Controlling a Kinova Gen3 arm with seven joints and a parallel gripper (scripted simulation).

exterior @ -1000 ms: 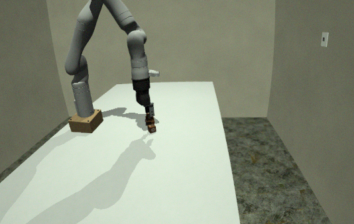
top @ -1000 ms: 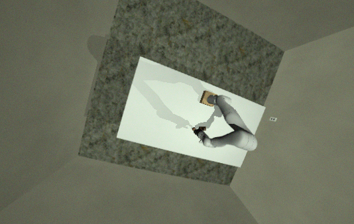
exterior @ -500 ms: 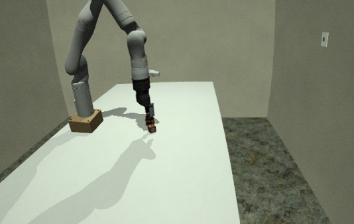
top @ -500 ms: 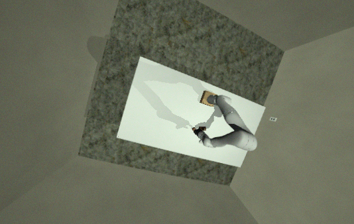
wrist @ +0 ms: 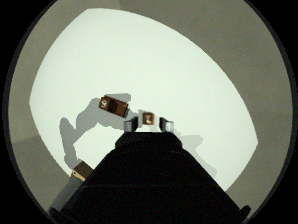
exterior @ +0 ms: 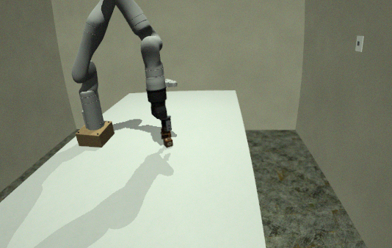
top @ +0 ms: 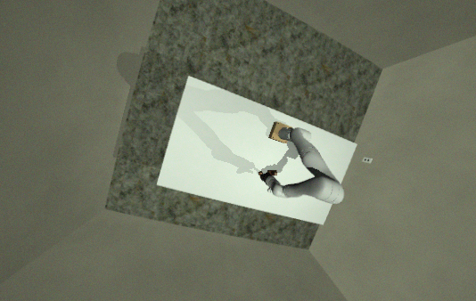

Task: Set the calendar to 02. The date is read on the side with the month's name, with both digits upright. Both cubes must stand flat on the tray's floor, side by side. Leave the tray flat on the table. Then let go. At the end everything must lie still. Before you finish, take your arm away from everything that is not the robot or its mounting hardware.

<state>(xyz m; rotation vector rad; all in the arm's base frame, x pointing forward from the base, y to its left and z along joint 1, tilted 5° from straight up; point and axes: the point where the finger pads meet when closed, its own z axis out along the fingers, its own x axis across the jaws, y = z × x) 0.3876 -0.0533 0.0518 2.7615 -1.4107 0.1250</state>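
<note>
My gripper is now 8 cm above the brown calendar cube. Also, from my hand: brown tray 3 cm behind, 10 cm to the left, 9 cm below.
</note>
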